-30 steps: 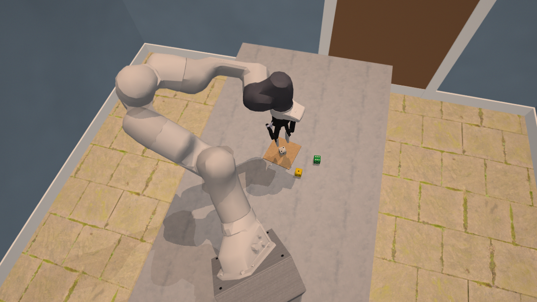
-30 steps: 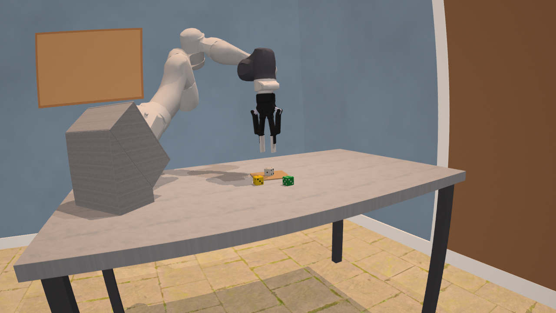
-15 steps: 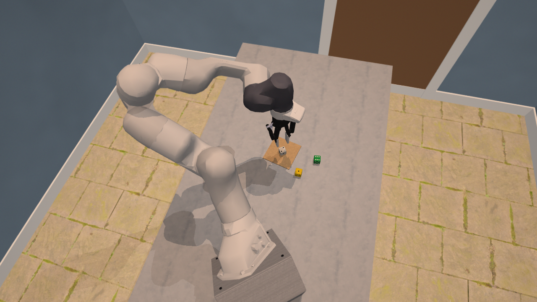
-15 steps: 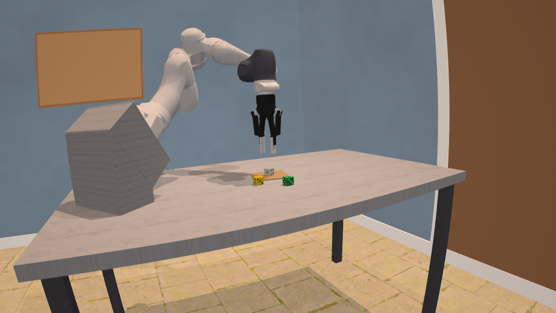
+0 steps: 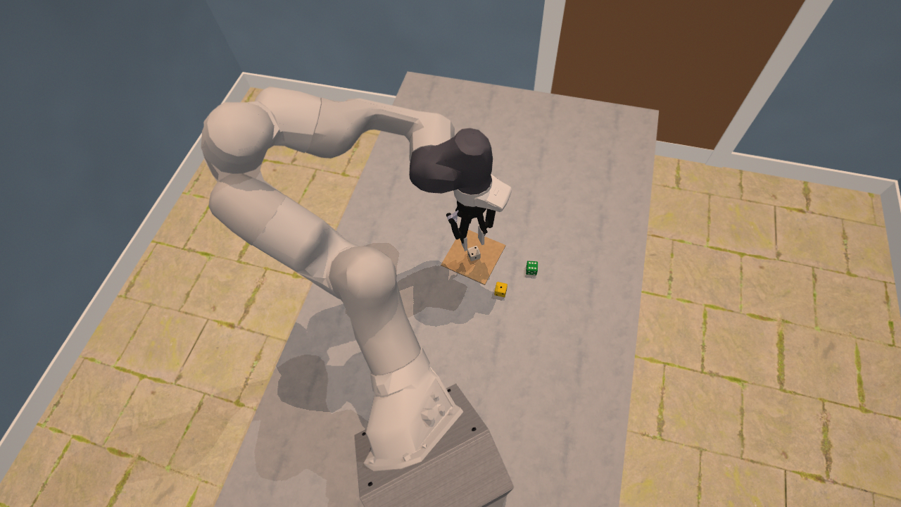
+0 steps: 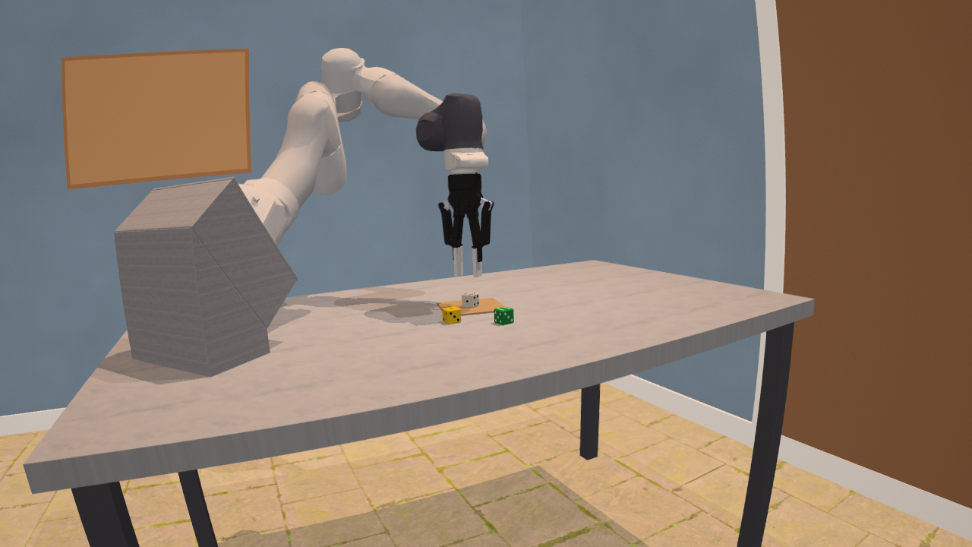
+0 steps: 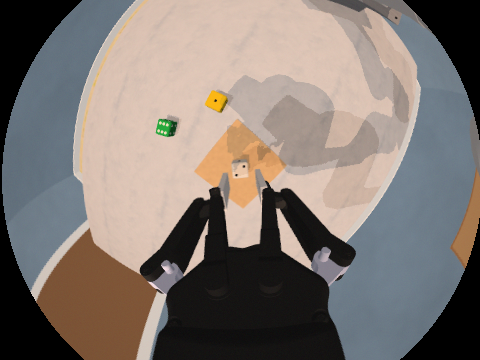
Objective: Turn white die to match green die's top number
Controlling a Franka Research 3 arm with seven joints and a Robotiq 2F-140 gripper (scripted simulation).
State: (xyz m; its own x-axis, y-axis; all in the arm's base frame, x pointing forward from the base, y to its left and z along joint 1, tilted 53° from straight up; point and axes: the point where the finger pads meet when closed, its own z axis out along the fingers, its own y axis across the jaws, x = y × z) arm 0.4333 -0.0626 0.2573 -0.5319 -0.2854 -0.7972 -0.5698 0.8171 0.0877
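The white die is 9 cm below my hand. From my hand the other things lie so: mat 10 cm below; then yellow die 7 cm behind, 12 cm to the right, 9 cm below; then green die 3 cm ahead, 17 cm to the right, 9 cm below.
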